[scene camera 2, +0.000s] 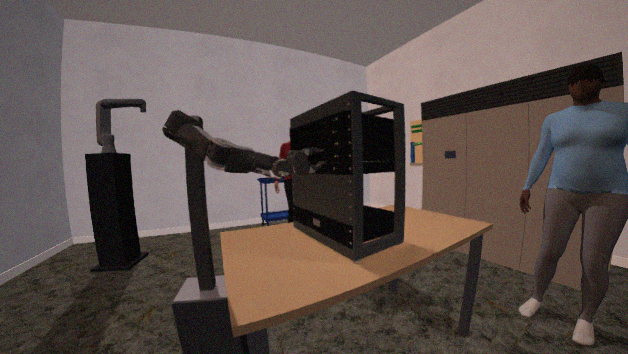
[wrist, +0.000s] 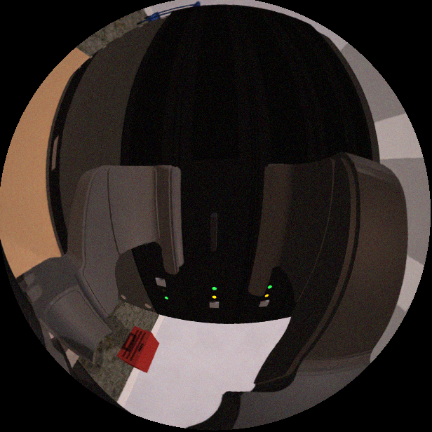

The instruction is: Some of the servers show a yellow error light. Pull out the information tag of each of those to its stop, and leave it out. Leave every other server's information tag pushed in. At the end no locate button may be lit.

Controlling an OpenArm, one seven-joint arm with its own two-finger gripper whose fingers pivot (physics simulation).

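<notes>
The server rack (scene camera 2: 398, 200) stands on the table. In the wrist view, one server's front shows a green light (wrist: 214, 288), a yellow error light (wrist: 214, 297) and a pale locate button (wrist: 214, 304) that looks unlit. To its right are another yellow light (wrist: 266, 295) and pale button (wrist: 264, 303). At the left, a green light (wrist: 166, 298) and a pale square (wrist: 160, 282) show, with no yellow light visible there. A thin grey upright tag (wrist: 214, 231) appears between the fingers, touching neither. My gripper (scene camera 2: 318, 157) (wrist: 218, 226) is partly open and empty, at the rack's front. Other tags are dark or hidden.
The wooden table (scene camera 2: 280, 265) carries the rack. A grey blank panel (scene camera 2: 325, 192) covers the rack's middle front. A blue cart (scene camera 2: 274, 216) and a person in red stand behind. A person in a blue shirt (scene camera 2: 585, 145) stands at the right. A red box (wrist: 139, 349) shows in the wrist view.
</notes>
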